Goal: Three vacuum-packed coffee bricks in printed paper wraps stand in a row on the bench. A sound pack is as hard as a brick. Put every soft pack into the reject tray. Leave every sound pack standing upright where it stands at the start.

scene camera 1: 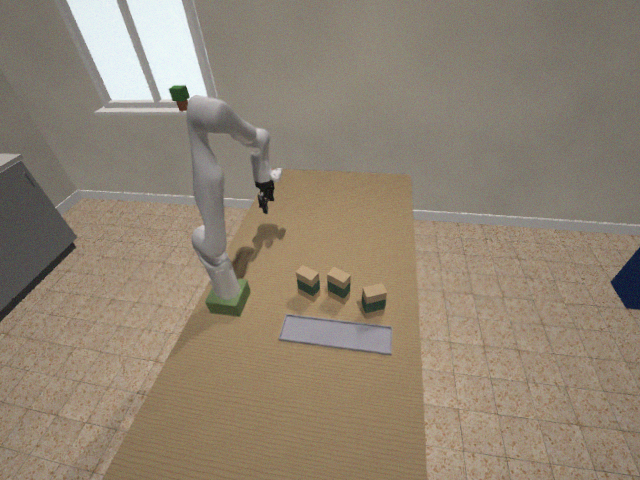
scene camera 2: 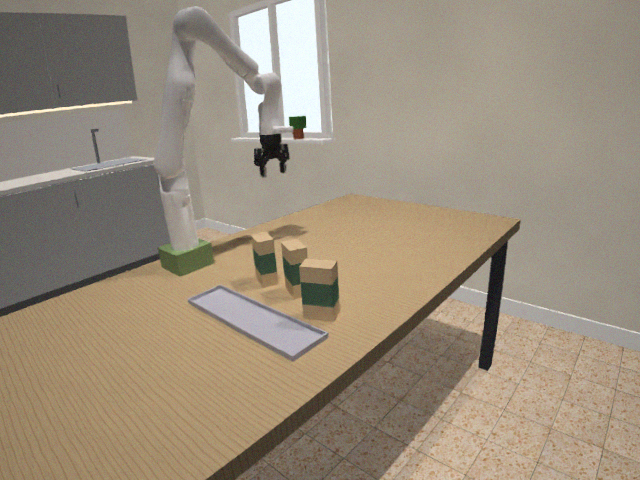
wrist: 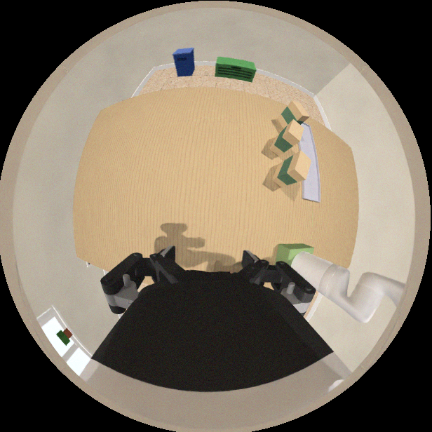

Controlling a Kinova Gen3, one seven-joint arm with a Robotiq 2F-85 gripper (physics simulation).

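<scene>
Looking at a grey reject tray, I see that (wrist: 311, 183) and (scene camera 1: 301, 331) are the same spot on it.
</scene>
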